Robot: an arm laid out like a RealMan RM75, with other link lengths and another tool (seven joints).
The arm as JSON. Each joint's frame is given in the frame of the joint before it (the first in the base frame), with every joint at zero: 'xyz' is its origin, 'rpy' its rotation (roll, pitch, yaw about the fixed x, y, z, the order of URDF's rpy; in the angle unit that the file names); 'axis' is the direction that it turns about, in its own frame. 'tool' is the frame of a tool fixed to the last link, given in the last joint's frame.
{
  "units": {
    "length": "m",
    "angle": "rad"
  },
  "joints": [
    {
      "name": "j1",
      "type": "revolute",
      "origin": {
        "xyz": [
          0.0,
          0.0,
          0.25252
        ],
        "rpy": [
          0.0,
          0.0,
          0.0
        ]
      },
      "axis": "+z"
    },
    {
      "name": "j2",
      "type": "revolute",
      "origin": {
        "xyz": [
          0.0,
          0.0,
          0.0
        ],
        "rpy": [
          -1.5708,
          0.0,
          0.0
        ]
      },
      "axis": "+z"
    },
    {
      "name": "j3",
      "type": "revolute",
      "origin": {
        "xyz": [
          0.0,
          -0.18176,
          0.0
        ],
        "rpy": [
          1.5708,
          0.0,
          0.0
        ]
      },
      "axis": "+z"
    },
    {
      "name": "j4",
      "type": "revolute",
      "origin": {
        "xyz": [
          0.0,
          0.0,
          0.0
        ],
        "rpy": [
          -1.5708,
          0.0,
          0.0
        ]
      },
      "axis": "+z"
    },
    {
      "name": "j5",
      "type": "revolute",
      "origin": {
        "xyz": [
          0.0,
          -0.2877,
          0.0
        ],
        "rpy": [
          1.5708,
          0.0,
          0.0
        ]
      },
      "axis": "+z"
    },
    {
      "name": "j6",
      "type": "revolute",
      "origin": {
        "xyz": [
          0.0,
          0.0,
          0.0
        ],
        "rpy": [
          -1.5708,
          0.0,
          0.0
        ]
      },
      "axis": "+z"
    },
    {
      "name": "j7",
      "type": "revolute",
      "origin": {
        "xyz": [
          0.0,
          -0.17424,
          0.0
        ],
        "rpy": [
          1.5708,
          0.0,
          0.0
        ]
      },
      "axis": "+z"
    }
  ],
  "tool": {
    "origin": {
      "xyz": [
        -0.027,
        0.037,
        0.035
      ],
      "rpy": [
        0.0,
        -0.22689,
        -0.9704
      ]
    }
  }
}
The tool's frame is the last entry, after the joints.
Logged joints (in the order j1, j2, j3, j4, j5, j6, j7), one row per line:
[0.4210, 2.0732, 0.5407, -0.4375, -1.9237, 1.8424, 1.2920]
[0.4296, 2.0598, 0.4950, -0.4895, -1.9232, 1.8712, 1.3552]
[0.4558, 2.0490, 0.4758, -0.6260, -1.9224, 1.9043, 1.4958]
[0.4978, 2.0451, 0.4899, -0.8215, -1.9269, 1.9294, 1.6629]
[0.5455, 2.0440, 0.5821, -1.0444, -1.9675, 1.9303, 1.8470]
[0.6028, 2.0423, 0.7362, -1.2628, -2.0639, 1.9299, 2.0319]
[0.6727, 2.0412, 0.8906, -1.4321, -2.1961, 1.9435, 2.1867]
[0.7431, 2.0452, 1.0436, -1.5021, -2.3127, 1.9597, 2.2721]
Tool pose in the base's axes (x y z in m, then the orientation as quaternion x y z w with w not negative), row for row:
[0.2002, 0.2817, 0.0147, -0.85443, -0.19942, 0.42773, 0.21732]
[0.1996, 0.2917, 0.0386, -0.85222, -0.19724, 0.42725, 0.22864]
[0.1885, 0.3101, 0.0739, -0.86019, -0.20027, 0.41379, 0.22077]
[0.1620, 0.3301, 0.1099, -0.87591, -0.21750, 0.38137, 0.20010]
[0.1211, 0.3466, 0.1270, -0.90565, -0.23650, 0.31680, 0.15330]
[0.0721, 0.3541, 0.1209, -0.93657, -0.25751, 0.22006, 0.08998]
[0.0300, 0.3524, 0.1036, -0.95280, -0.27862, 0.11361, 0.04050]
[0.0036, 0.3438, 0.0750, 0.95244, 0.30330, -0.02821, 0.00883]
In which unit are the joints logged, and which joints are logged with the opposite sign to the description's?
The joints are logged in radians. Opposite sign: j3, j6.
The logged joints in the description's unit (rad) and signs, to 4 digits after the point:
[0.4210, 2.0732, -0.5407, -0.4375, -1.9237, -1.8424, 1.2920]
[0.4296, 2.0598, -0.4950, -0.4895, -1.9232, -1.8712, 1.3552]
[0.4558, 2.0490, -0.4758, -0.6260, -1.9224, -1.9043, 1.4958]
[0.4978, 2.0451, -0.4899, -0.8215, -1.9269, -1.9294, 1.6629]
[0.5455, 2.0440, -0.5821, -1.0444, -1.9675, -1.9303, 1.8470]
[0.6028, 2.0423, -0.7362, -1.2628, -2.0639, -1.9299, 2.0319]
[0.6727, 2.0412, -0.8906, -1.4321, -2.1961, -1.9435, 2.1867]
[0.7431, 2.0452, -1.0436, -1.5021, -2.3127, -1.9597, 2.2721]

